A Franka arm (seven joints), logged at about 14 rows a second.
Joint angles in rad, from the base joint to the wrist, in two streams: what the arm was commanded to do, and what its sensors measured. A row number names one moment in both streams.
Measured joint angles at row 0: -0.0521 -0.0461 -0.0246 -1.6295 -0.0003 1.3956 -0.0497
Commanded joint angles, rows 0 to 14: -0.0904 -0.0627 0.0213 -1.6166 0.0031 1.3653 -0.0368; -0.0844 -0.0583 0.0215 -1.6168 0.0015 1.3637 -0.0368; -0.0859 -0.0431 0.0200 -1.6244 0.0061 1.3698 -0.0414; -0.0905 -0.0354 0.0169 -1.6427 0.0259 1.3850 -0.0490; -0.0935 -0.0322 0.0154 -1.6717 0.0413 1.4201 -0.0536; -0.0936 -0.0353 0.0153 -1.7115 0.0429 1.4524 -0.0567; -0.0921 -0.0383 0.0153 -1.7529 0.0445 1.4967 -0.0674; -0.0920 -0.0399 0.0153 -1.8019 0.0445 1.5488 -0.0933; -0.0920 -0.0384 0.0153 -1.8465 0.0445 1.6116 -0.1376; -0.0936 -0.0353 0.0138 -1.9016 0.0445 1.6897 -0.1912; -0.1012 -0.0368 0.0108 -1.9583 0.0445 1.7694 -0.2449; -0.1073 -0.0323 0.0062 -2.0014 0.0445 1.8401 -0.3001; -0.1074 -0.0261 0.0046 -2.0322 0.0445 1.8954 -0.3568; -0.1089 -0.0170 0.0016 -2.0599 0.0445 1.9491 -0.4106; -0.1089 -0.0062 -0.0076 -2.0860 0.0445 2.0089 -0.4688
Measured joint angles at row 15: -0.0978 -0.0007 -0.0012 -2.0310 0.0273 1.9219 -0.3627
